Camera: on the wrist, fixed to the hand. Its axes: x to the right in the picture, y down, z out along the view.
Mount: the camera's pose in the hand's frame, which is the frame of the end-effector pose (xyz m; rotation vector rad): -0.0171 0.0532 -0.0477 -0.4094 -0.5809 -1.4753
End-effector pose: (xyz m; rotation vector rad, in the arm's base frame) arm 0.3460 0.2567 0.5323 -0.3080 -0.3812 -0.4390
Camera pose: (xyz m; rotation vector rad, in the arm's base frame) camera 0.3702 0.2910 0.4720 -0.5213 -1.0815 -1.9098
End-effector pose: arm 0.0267 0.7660 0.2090 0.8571 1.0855 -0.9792
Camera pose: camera 0.0591 0.8313 0.2181 -0.7473 1.2496 -1.9119
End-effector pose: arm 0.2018 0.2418 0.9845 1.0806 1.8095 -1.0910
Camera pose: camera 0.2486 0.2958 1.0015 -0.9753 2.0334 -1.4209
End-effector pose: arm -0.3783 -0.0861 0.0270 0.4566 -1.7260 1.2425
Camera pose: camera -0.3865 -0.0252 -0.0133 1.5355 -1.3782 -0.3301
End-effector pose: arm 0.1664 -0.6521 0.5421 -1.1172 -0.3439 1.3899
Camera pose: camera 0.1674 -0.6977 0.4845 -0.4229 -1.5443 0.2363
